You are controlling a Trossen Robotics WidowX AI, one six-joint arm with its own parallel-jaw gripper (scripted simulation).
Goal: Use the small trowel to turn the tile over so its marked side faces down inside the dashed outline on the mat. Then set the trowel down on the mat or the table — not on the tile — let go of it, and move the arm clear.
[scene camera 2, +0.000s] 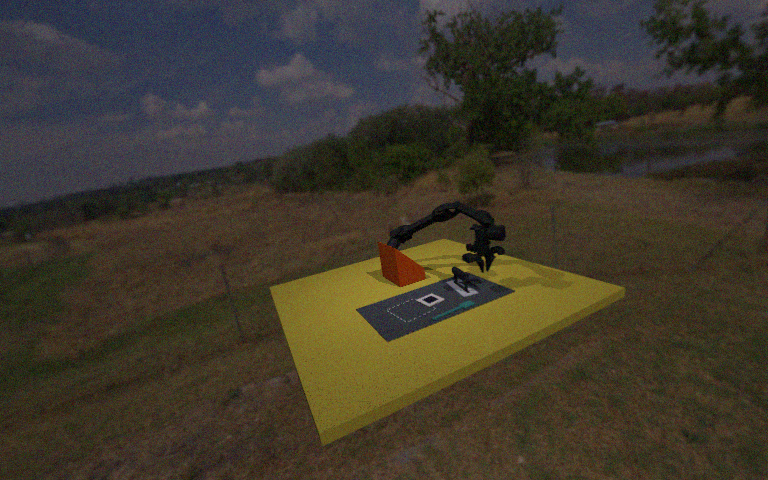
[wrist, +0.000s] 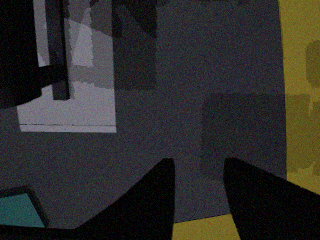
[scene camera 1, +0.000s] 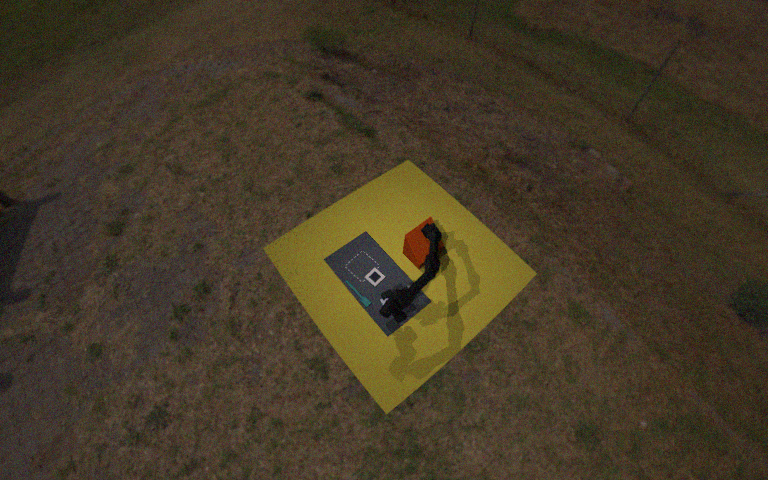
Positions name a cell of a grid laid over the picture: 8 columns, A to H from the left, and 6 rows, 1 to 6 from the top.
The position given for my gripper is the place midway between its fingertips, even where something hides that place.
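Observation:
Trowel (wrist: B3) in sight. My gripper (wrist: E5) too.

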